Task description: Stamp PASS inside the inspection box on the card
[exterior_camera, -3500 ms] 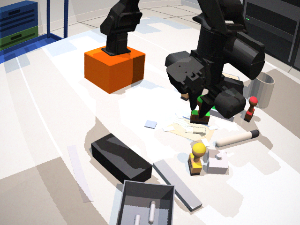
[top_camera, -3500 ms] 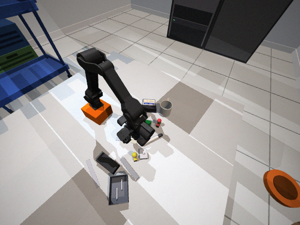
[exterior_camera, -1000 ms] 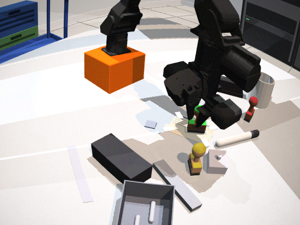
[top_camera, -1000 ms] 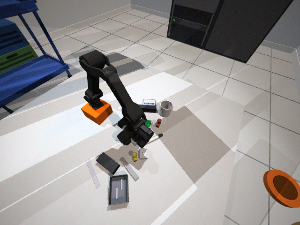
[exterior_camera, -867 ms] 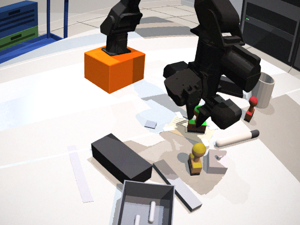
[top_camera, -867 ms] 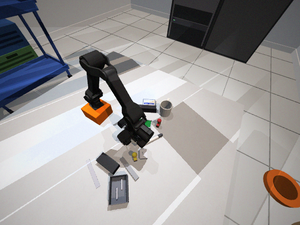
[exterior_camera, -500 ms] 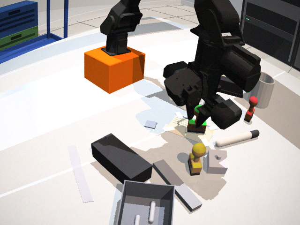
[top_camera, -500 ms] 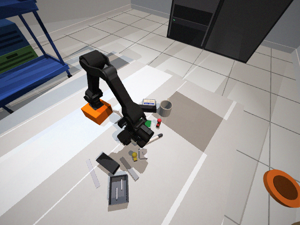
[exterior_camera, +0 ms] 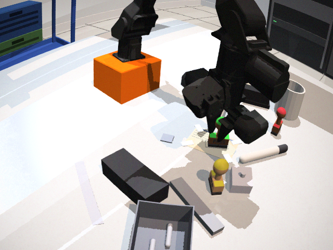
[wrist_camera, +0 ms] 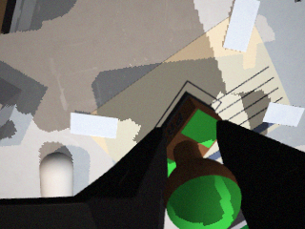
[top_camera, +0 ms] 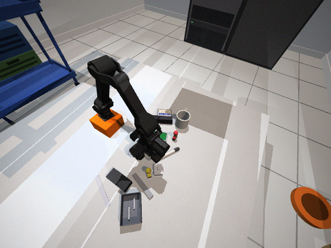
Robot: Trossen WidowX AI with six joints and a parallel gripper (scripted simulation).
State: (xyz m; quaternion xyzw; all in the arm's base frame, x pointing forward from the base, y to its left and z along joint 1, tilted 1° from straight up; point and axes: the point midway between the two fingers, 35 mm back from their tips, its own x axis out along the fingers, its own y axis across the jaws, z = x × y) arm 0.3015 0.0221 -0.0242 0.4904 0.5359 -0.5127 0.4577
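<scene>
Right now the green stamp is 10 mm to the left of my gripper tip. From my gripper tip the other things lie so: yellow stamp: 90 mm ahead, 70 mm to the right; grey block: 110 mm ahead, 30 mm to the right, 10 mm below; card: 10 mm behind, 20 mm below.
</scene>
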